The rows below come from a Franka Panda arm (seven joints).
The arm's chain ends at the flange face. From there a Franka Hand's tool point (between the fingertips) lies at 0.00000 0.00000 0.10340 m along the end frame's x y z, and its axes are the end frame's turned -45 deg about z.
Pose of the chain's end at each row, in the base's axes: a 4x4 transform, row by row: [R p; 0 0 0 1], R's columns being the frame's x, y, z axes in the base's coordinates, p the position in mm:
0.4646 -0.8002 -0.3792 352.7; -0.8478 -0.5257 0.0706 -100.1; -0.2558 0.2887 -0.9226 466.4; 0 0 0 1
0.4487 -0.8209 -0.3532 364.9; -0.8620 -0.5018 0.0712 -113.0; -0.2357 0.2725 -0.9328 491.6; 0 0 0 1
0.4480 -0.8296 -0.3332 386.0; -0.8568 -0.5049 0.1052 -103.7; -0.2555 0.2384 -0.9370 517.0; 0 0 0 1
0.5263 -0.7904 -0.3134 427.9; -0.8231 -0.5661 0.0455 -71.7; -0.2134 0.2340 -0.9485 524.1; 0 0 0 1
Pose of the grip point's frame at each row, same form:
0.8943 -0.2373 -0.3792 313.5; -0.2278 -0.9712 0.0706 -92.8; -0.3850 0.0233 -0.9226 371.0; 0 0 0 1
0.8977 -0.2632 -0.3532 328.4; -0.2547 -0.9644 0.0712 -105.6; -0.3594 0.0260 -0.9328 395.1; 0 0 0 1
0.9034 -0.2698 -0.3332 351.5; -0.2488 -0.9629 0.1052 -92.8; -0.3492 -0.0121 -0.9370 420.1; 0 0 0 1
0.9310 -0.1867 -0.3134 395.5; -0.1817 -0.9823 0.0455 -67.0; -0.3164 0.0146 -0.9485 426.0; 0 0 0 1

